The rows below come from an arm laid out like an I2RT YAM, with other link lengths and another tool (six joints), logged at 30 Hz.
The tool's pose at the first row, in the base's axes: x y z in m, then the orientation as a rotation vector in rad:
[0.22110 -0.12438 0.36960 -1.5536 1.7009 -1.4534]
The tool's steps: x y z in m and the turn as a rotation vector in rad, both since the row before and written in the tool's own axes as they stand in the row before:
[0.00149 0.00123 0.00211 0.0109 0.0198 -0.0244]
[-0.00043 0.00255 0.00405 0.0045 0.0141 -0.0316]
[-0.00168 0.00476 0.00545 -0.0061 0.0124 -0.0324]
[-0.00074 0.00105 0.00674 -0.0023 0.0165 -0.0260]
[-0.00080 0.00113 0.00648 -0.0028 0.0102 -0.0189]
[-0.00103 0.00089 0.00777 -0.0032 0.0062 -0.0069]
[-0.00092 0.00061 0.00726 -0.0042 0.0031 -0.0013]
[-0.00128 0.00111 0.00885 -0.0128 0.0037 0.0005]
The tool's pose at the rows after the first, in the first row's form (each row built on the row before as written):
[0.22186 -0.12678 0.36824 -1.5645 1.6880 -1.4924]
[0.22419 -0.12860 0.36445 -1.5890 1.6739 -1.5252]
[0.22699 -0.13056 0.35786 -1.6205 1.6687 -1.5502]
[0.23227 -0.13319 0.35435 -1.6412 1.6648 -1.5788]
[0.23726 -0.13580 0.35086 -1.6577 1.6620 -1.5970]
[0.24345 -0.13884 0.34704 -1.6635 1.6645 -1.6051]
[0.24931 -0.14171 0.34367 -1.6653 1.6697 -1.6067]
[0.25629 -0.14521 0.33917 -1.6689 1.6855 -1.6031]

